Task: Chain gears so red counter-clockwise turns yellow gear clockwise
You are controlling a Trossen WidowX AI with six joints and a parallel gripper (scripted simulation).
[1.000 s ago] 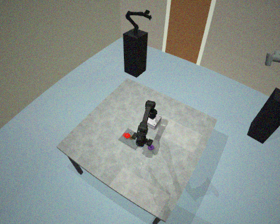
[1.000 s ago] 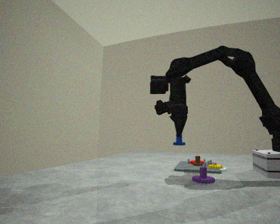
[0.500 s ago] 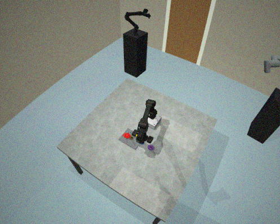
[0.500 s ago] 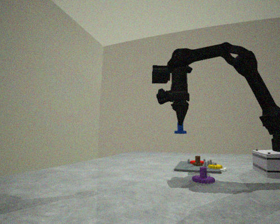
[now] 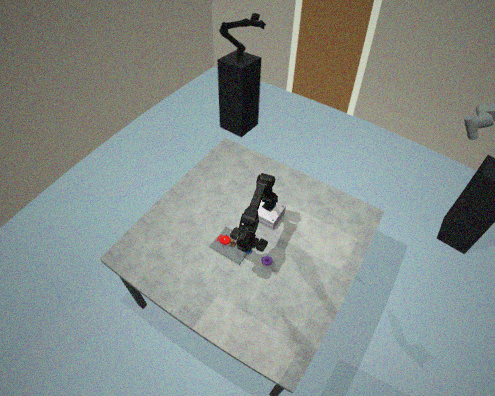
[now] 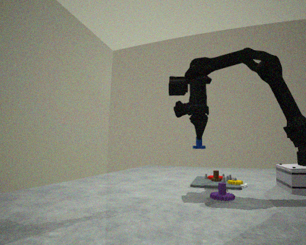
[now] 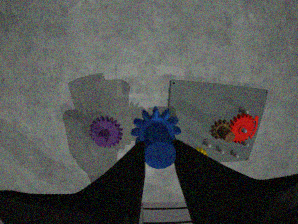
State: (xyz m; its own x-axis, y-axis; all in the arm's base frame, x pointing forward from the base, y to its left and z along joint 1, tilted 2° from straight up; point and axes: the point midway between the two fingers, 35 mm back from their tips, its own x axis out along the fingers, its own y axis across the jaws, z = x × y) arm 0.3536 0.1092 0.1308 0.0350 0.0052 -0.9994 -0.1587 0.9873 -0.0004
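My gripper tip is now 14 cm to the left of the brown gear, 14 cm above it and 4 cm past it. From my gripper tip the other things lie so: blue gear (1 cm below); then yellow gear (15 cm below, 11 cm to the right, 11 cm behind); then purple gear (15 cm below, 8 cm to the left, 8 cm behind).
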